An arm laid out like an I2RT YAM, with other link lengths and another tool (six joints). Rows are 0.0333 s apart.
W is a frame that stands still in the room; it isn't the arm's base.
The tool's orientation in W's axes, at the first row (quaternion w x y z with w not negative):
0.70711, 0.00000, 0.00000, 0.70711
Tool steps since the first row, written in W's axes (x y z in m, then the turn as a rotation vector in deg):
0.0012, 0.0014, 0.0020, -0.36, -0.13, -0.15
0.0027, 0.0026, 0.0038, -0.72, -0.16, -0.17
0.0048, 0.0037, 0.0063, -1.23, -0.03, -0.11
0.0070, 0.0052, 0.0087, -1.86, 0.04, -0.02
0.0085, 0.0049, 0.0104, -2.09, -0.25, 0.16
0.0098, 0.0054, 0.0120, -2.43, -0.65, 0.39
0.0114, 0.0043, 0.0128, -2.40, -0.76, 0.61
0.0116, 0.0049, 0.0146, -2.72, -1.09, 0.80
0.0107, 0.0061, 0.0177, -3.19, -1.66, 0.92
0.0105, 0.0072, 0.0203, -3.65, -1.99, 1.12
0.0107, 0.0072, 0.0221, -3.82, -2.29, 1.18
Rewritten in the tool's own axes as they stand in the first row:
0.0014, -0.0012, 0.0020, -0.13, 0.36, -0.15
0.0026, -0.0027, 0.0038, -0.16, 0.72, -0.17
0.0037, -0.0048, 0.0063, -0.03, 1.23, -0.11
0.0052, -0.0070, 0.0087, 0.04, 1.86, -0.02
0.0049, -0.0085, 0.0104, -0.25, 2.09, 0.16
0.0054, -0.0098, 0.0120, -0.65, 2.43, 0.39
0.0043, -0.0114, 0.0128, -0.76, 2.40, 0.61
0.0049, -0.0116, 0.0146, -1.09, 2.72, 0.80
0.0061, -0.0107, 0.0177, -1.66, 3.19, 0.92
0.0072, -0.0105, 0.0203, -1.99, 3.65, 1.12
0.0072, -0.0107, 0.0221, -2.29, 3.82, 1.18

